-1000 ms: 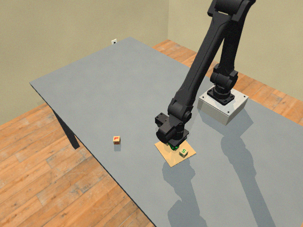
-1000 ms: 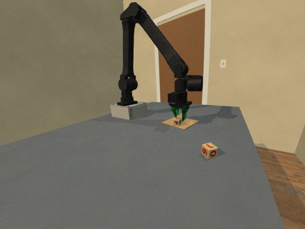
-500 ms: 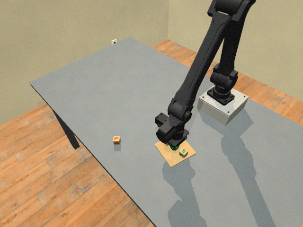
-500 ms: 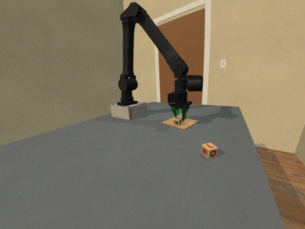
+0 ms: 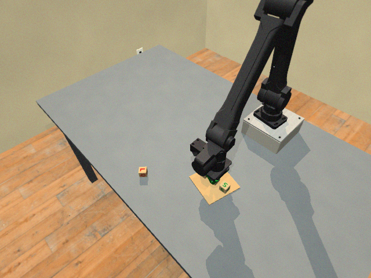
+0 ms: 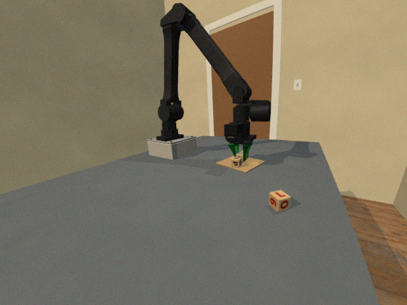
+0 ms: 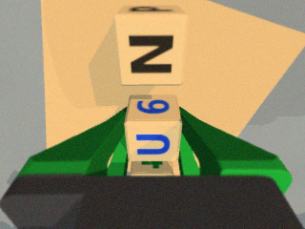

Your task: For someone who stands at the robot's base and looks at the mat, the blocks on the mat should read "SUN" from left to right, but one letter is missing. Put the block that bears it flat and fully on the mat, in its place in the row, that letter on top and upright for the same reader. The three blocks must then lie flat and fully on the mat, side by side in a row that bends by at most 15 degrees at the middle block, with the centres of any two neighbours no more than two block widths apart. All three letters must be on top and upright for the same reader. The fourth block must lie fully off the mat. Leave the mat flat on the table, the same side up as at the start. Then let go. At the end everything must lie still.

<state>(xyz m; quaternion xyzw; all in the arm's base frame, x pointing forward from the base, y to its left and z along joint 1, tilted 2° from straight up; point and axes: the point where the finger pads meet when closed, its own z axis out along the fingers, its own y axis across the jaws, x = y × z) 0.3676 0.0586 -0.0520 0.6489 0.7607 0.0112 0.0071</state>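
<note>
My hand is 1 cm below the block. Also, from my hand: tan mat 2 cm below.
</note>
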